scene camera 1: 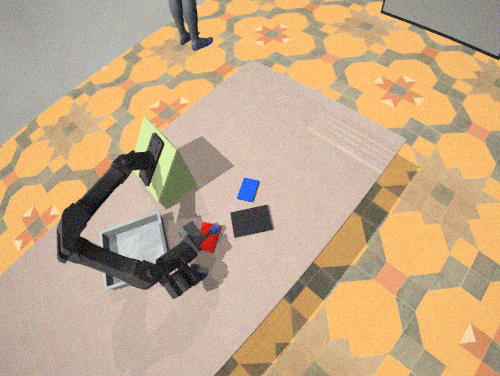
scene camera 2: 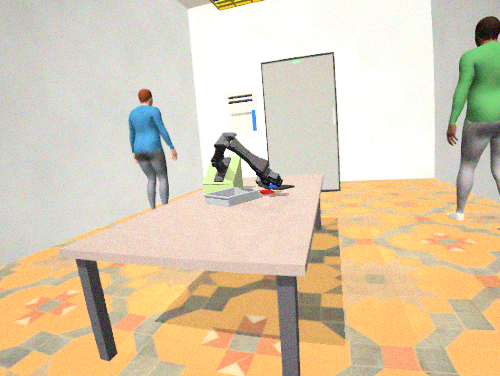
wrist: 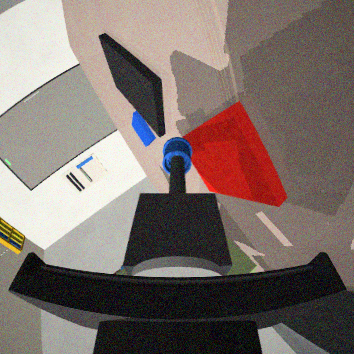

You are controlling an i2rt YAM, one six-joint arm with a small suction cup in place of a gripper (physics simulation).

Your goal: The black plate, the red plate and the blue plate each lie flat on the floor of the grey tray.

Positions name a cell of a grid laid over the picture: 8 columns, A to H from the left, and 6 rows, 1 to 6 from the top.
Note:
The suction cup (scene camera 1: D4) is stuck to a red plate (wrist: F3), which still rests on the table. A black plate (scene camera 1: E4) and a grey tray (scene camera 1: C4) rest on the table.
The grey tray shows as well in scene camera 2 (scene camera 2: D4). The suction cup is seen too in the wrist view (wrist: D3).

